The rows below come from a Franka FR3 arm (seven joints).
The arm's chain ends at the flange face. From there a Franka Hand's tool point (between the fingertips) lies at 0.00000 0.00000 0.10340 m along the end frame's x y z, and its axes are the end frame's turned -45 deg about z.
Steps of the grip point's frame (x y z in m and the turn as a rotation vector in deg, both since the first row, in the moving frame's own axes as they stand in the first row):
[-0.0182, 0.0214, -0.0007, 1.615, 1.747, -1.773]
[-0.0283, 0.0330, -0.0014, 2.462, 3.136, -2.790]
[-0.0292, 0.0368, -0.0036, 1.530, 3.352, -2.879]
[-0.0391, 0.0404, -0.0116, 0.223, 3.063, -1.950]
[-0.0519, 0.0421, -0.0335, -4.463, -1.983, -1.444]
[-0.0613, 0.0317, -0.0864, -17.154, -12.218, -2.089]
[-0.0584, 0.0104, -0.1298, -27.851, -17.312, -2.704]
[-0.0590, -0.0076, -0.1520, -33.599, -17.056, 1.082]
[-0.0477, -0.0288, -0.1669, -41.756, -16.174, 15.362]
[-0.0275, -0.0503, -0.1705, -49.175, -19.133, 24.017]
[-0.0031, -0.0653, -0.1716, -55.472, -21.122, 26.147]
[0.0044, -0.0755, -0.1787, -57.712, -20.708, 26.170]
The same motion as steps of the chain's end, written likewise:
[0.0022, 0.0323, -0.0006, 2.377, 0.093, -1.773]
[0.0026, 0.0505, -0.0011, 3.958, 0.477, -2.790]
[0.0032, 0.0530, -0.0034, 3.452, 1.288, -2.879]
[-0.0026, 0.0605, -0.0115, 2.324, 2.008, -1.950]
[-0.0102, 0.0583, -0.0331, -4.558, 1.754, -1.444]
[-0.0278, 0.0292, -0.0795, -20.769, 3.490, -2.089]
[-0.0480, -0.0056, -0.1133, -31.935, 7.452, -2.704]
[-0.0661, -0.0239, -0.1304, -35.818, 11.698, 1.082]
[-0.0738, -0.0566, -0.1371, -40.963, 18.089, 15.362]
[-0.0704, -0.0965, -0.1303, -48.301, 21.243, 24.017]
[-0.0634, -0.1311, -0.1218, -54.160, 24.289, 26.147]
[-0.0672, -0.1451, -0.1259, -55.451, 26.166, 26.170]

